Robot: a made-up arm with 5 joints.
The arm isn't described. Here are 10 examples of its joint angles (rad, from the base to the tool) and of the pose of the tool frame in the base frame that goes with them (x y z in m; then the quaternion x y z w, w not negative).
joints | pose
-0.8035 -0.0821 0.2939 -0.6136 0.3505 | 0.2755 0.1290 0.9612 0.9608 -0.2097 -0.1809 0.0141
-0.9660 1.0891 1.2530 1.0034 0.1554 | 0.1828 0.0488 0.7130 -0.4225 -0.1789 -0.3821 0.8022
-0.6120 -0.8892 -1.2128 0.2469 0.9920 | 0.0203 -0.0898 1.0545 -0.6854 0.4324 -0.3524 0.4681
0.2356 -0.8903 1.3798 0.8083 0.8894 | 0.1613 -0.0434 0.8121 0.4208 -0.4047 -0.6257 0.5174
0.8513 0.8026 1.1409 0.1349 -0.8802 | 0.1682 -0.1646 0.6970 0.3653 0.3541 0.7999 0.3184
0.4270 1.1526 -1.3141 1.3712 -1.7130 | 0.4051 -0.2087 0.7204 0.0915 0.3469 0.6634 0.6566
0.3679 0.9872 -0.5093 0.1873 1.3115 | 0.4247 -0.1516 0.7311 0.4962 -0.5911 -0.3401 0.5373
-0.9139 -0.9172 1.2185 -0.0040 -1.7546 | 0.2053 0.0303 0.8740 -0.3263 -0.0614 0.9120 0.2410
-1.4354 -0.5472 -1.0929 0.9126 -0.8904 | 0.1651 0.0398 1.0983 -0.6898 -0.4497 0.5520 0.1313
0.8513 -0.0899 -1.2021 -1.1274 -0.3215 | 0.1104 -0.0843 1.0245 -0.6711 0.2710 -0.6545 0.2188
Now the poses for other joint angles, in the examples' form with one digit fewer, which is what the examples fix.
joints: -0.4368 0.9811 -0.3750 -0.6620 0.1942
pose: 0.426 0.109 0.785 0.863 -0.363 -0.346 0.059
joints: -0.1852 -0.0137 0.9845 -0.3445 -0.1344
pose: 0.317 -0.006 0.853 0.610 -0.434 -0.657 0.088
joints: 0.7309 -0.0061 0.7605 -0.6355 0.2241
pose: 0.241 -0.176 0.896 -0.488 0.771 0.396 0.107
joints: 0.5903 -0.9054 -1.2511 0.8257 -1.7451
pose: -0.004 -0.007 1.067 -0.820 -0.153 0.101 0.542
